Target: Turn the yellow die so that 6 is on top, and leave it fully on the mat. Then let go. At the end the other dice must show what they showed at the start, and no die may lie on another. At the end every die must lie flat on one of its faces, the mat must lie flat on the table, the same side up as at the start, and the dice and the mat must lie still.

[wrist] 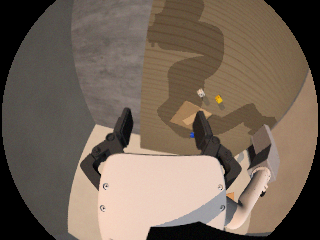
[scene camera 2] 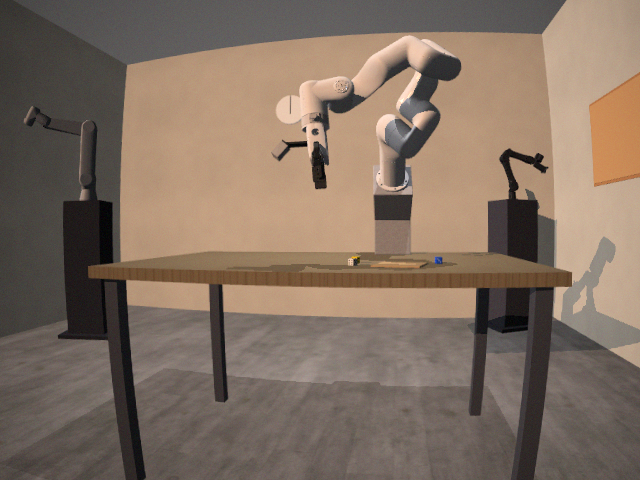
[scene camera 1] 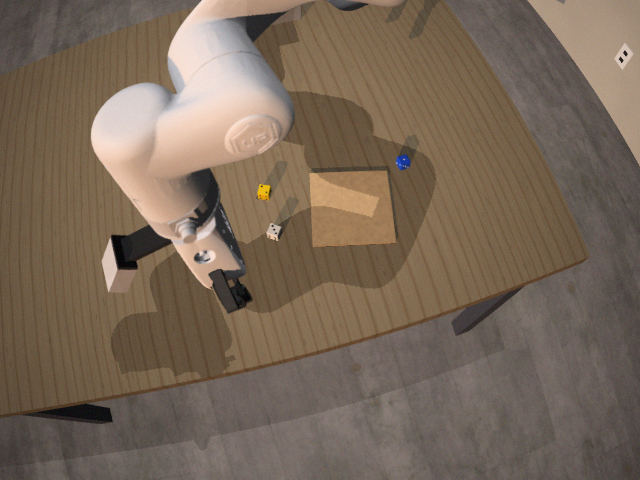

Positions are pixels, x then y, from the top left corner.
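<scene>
My gripper: visible in the wrist view (163, 116), scene camera 2, scene camera 1. Gripper (scene camera 2: 318, 172), (scene camera 1: 242, 303): same spot.
</scene>
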